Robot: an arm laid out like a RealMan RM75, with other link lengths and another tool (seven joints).
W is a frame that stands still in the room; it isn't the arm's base.
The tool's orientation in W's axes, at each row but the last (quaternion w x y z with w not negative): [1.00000, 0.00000, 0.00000, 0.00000]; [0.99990, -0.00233, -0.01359, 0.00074]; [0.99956, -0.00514, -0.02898, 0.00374]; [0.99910, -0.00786, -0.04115, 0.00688]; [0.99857, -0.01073, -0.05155, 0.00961]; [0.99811, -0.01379, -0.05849, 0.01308]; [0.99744, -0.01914, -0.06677, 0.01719]
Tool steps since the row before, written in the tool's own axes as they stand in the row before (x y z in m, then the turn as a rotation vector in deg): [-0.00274, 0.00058, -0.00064, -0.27, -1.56, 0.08]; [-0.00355, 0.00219, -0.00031, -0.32, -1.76, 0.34]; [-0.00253, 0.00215, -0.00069, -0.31, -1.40, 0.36]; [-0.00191, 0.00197, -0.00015, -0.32, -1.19, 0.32]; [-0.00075, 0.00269, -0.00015, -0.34, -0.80, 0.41]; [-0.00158, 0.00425, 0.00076, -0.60, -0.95, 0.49]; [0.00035, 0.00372, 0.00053, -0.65, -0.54, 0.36]
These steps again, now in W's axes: [-0.00274, 0.00058, -0.00064, -0.27, -1.56, 0.08]; [-0.00354, 0.00218, -0.00042, -0.33, -1.76, 0.34]; [-0.00250, 0.00212, -0.00086, -0.32, -1.40, 0.36]; [-0.00192, 0.00194, -0.00034, -0.33, -1.19, 0.31]; [-0.00078, 0.00267, -0.00029, -0.37, -0.80, 0.39]; [-0.00176, 0.00422, 0.00045, -0.63, -0.95, 0.44]; [0.00016, 0.00375, 0.00042, -0.67, -0.55, 0.29]
